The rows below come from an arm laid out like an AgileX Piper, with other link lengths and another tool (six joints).
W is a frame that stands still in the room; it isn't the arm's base.
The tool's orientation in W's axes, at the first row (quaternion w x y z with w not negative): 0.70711 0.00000 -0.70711 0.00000
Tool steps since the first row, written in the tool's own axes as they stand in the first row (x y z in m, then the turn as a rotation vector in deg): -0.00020 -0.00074 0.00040 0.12 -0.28 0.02; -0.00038 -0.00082 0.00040 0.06 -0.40 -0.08; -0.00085 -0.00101 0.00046 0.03 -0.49 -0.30; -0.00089 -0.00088 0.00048 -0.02 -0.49 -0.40; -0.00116 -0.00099 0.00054 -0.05 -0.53 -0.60; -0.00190 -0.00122 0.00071 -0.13 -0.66 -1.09; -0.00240 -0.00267 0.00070 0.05 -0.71 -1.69; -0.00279 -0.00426 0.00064 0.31 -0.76 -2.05; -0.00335 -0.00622 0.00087 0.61 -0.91 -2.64; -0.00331 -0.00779 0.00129 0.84 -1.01 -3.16; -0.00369 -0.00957 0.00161 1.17 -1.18 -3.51; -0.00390 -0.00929 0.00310 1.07 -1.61 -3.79
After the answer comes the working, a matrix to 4 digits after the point.
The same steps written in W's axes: -0.00040 -0.00074 -0.00020 -0.02 -0.28 0.12; -0.00040 -0.00082 -0.00038 0.08 -0.40 0.06; -0.00046 -0.00101 -0.00085 0.30 -0.49 0.03; -0.00048 -0.00088 -0.00089 0.40 -0.49 -0.02; -0.00054 -0.00099 -0.00116 0.60 -0.53 -0.05; -0.00071 -0.00122 -0.00190 1.09 -0.66 -0.13; -0.00070 -0.00267 -0.00240 1.69 -0.71 0.05; -0.00064 -0.00426 -0.00279 2.05 -0.76 0.31; -0.00087 -0.00622 -0.00335 2.64 -0.91 0.61; -0.00129 -0.00779 -0.00331 3.16 -1.01 0.84; -0.00161 -0.00957 -0.00369 3.51 -1.18 1.17; -0.00310 -0.00929 -0.00390 3.79 -1.61 1.07
The tool's axes in the first row as the columns of a matrix, in W's axes (rounded; the answer above uses it unrounded):
0.0000 0.0000 -1.0000
0.0000 1.0000 0.0000
1.0000 0.0000 0.0000

